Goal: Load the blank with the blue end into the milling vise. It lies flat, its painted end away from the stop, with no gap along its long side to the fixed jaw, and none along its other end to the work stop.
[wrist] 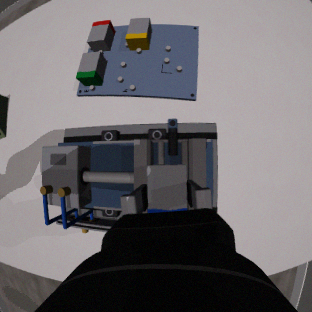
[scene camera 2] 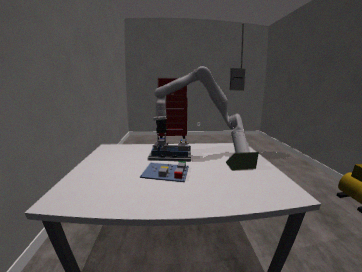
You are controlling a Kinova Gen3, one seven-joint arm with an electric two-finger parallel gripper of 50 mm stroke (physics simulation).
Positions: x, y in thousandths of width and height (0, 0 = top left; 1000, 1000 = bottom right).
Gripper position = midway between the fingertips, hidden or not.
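The wrist view shows my gripper (wrist: 534, 611), together with a moving jaw (wrist: 457, 476) and a blank with the blue end (wrist: 534, 588). Also in the wrist view: a blue fixture plate (wrist: 460, 226), a green-ended blank (wrist: 293, 220) and a yellow-ended blank (wrist: 444, 111).
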